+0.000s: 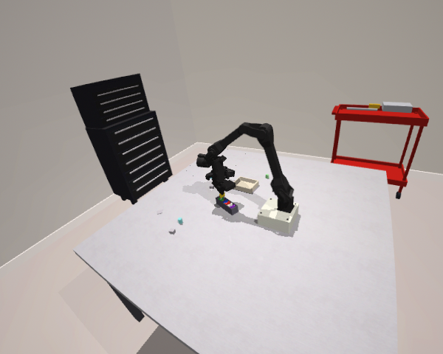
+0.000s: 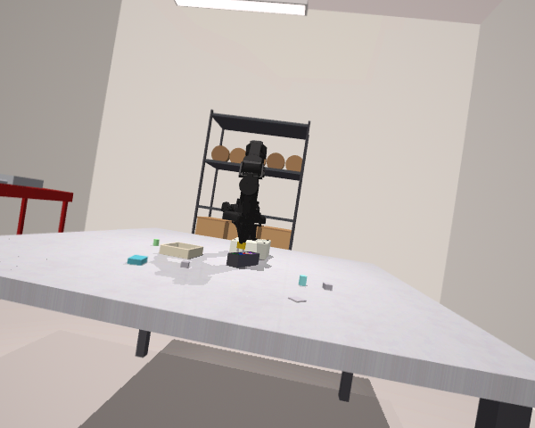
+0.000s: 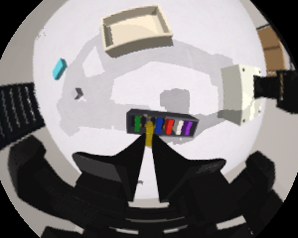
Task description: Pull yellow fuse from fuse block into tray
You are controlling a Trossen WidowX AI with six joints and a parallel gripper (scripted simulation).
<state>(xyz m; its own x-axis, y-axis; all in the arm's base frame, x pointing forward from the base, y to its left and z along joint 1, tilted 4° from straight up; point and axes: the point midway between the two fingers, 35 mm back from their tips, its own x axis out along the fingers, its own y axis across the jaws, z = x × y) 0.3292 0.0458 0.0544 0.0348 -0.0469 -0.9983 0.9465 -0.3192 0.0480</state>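
Now: gripper tip 20 mm past the beige tray, 210 mm to the left of it and 70 mm above it. Also, from my gripper tip: yellow fuse (10 mm below).
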